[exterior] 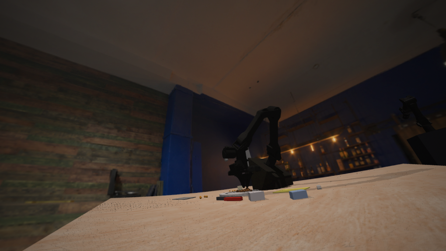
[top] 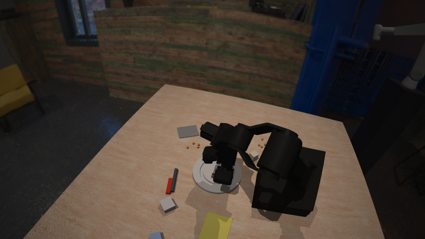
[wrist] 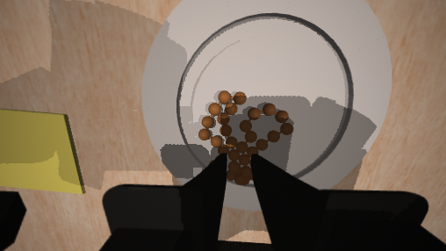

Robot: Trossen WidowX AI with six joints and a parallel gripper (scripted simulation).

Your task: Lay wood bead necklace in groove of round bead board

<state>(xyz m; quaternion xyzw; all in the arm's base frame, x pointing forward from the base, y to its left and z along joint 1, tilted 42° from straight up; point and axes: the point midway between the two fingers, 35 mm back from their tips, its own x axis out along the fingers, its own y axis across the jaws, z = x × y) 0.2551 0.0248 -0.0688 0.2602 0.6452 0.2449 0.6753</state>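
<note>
The round white bead board lies 3 cm ahead of my gripper tip, 2 cm to the right of it and 2 cm below it. From my gripper tip the other things lie so: dark bar (19 cm ahead, 8 cm to the left, 2 cm below); then yellow sheet (1 cm behind, 22 cm to the left, 3 cm below); then pale cube (11 cm behind, 13 cm to the right, 1 cm below).
</note>
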